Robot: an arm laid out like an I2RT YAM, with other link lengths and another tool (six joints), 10 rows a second.
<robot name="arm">
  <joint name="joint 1" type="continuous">
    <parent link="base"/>
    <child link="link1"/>
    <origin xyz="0 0 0.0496" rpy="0 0 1.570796"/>
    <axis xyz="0 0 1"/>
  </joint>
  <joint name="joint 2" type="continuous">
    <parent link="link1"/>
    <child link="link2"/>
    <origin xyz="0.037 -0.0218 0.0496" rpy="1.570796 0 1.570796"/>
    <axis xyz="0 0 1"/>
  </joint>
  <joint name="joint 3" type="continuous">
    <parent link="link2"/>
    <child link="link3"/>
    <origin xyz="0.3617 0 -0.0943" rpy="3.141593 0 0"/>
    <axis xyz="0 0 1"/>
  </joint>
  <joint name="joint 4" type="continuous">
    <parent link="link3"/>
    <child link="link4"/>
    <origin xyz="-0.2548 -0.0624 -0.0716" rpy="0 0 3.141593"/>
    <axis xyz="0 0 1"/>
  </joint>
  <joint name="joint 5" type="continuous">
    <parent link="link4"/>
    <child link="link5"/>
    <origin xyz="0.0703 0.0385 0.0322" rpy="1.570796 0 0"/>
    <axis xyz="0 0 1"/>
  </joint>
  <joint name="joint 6" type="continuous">
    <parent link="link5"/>
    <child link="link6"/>
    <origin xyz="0.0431 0 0.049" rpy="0 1.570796 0"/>
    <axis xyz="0 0 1"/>
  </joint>
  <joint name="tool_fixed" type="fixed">
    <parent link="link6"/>
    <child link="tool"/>
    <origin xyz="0.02 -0.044 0.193" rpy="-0.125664 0 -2.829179"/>
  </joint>
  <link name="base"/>
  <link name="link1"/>
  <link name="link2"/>
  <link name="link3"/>
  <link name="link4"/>
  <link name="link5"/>
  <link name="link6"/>
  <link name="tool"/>
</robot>
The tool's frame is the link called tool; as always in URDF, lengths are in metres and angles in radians. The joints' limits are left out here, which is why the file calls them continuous.
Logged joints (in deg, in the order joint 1, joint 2, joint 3, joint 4, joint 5, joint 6), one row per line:
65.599 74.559 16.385 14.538 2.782 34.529
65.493 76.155 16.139 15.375 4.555 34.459
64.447 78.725 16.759 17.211 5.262 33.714
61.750 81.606 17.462 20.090 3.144 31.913
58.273 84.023 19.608 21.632 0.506 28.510
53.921 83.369 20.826 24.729 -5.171 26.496
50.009 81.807 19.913 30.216 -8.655 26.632
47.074 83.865 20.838 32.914 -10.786 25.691
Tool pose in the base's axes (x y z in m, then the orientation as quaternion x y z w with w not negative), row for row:
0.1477 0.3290 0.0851 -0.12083 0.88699 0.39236 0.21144
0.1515 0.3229 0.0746 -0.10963 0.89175 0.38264 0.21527
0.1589 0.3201 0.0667 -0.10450 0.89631 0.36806 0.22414
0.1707 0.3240 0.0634 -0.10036 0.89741 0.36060 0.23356
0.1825 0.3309 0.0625 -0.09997 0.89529 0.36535 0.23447
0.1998 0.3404 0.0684 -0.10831 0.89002 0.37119 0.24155
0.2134 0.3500 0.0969 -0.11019 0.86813 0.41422 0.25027
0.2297 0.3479 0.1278 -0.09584 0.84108 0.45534 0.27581
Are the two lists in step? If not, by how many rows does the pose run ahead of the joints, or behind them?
The pose runs 1 row behind the joints: the pose in row i belongs to the joints in row i - 1.
